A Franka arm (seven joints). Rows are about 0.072 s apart.
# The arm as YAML. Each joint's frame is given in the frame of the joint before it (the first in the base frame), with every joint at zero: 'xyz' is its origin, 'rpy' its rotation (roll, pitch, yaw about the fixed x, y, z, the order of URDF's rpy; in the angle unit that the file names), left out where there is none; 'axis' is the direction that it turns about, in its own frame. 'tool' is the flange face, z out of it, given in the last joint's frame.
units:
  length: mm
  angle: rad
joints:
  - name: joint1
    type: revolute
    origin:
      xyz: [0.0, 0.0, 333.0]
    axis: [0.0, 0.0, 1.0]
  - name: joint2
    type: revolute
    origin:
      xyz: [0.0, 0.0, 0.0]
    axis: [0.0, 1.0, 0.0]
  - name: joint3
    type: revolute
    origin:
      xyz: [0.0, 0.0, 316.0]
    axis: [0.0, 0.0, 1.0]
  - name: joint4
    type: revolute
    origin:
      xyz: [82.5, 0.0, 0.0]
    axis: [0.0, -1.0, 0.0]
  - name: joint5
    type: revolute
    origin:
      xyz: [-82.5, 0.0, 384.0]
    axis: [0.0, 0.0, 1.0]
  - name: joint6
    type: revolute
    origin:
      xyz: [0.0, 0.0, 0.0]
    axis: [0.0, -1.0, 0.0]
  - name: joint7
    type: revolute
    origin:
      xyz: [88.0, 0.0, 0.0]
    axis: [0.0, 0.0, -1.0]
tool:
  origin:
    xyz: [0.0, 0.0, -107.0]
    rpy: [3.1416, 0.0, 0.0]
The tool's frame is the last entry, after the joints.
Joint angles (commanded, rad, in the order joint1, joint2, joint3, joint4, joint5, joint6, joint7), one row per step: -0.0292 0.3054 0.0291 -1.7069 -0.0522 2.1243 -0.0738; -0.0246 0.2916 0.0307 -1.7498 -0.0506 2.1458 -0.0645; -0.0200 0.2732 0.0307 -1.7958 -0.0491 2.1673 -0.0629; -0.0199 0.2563 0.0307 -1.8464 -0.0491 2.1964 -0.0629; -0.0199 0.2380 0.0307 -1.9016 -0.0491 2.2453 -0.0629; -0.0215 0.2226 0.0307 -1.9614 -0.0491 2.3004 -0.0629; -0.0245 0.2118 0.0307 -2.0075 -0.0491 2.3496 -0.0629; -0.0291 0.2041 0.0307 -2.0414 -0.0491 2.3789 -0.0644; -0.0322 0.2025 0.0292 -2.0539 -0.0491 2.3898 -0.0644; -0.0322 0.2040 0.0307 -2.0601 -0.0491 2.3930 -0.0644
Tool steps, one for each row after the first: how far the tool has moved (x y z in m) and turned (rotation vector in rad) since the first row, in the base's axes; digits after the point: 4 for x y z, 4 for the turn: -0.0073 0.0044 -0.0095 0.0030 0.0073 -0.0026; -0.0160 0.0077 -0.0174 0.0044 0.0134 0.0008; -0.0252 0.0080 -0.0278 0.0045 0.0180 0.0023; -0.0341 0.0085 -0.0374 0.0053 0.0061 0.0045; -0.0440 0.0079 -0.0502 0.0064 -0.0045 0.0052; -0.0514 0.0065 -0.0599 0.0076 -0.0184 0.0041; -0.0579 0.0040 -0.0677 0.0080 -0.0214 0.0022; -0.0603 0.0014 -0.0713 0.0080 -0.0214 -0.0019; -0.0616 0.0023 -0.0747 0.0085 -0.0169 -0.0004
